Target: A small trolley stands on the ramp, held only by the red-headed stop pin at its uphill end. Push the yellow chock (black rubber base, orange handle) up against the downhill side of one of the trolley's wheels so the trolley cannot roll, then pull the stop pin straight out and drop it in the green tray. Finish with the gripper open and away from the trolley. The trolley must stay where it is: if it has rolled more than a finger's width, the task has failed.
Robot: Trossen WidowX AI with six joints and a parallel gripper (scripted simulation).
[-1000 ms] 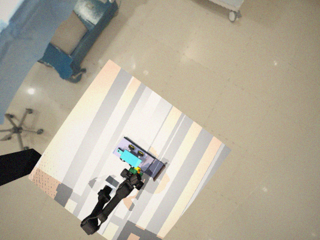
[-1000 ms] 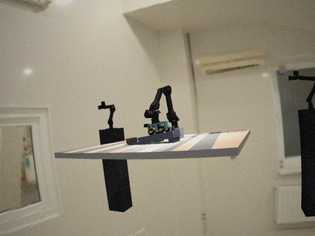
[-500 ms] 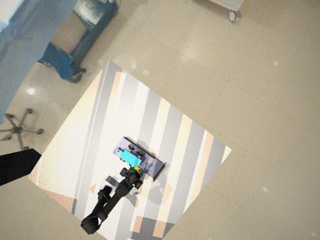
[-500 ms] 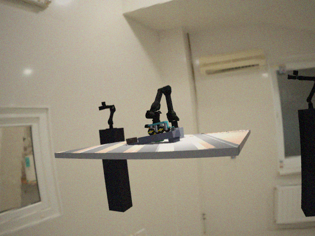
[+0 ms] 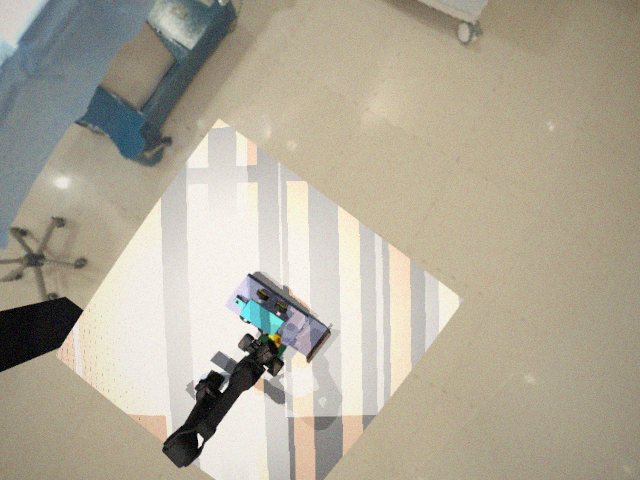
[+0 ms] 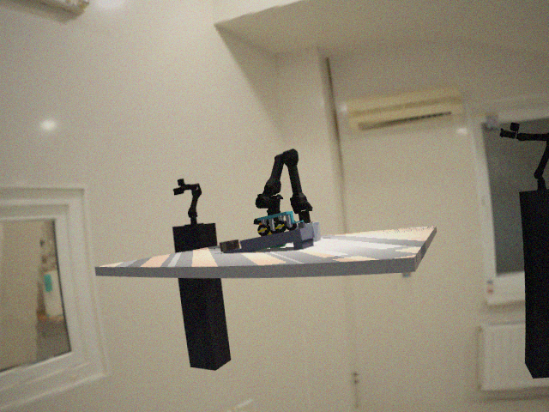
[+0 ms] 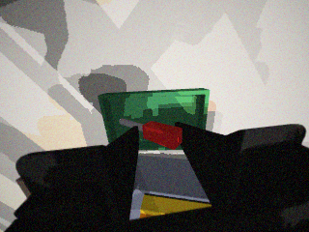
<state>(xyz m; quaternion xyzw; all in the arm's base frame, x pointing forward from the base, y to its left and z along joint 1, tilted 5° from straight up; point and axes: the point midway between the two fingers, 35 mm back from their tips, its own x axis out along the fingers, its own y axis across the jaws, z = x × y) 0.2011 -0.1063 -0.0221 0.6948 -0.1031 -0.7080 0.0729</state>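
The red-headed stop pin is 1 cm to the right of my gripper tip. The rest, counted from my gripper tip: yellow chock (7 cm ahead, 5 cm above, 1 cm to the left); then grey ramp (14 cm ahead, 9 cm to the left, 1 cm above); then green tray (4 cm below).
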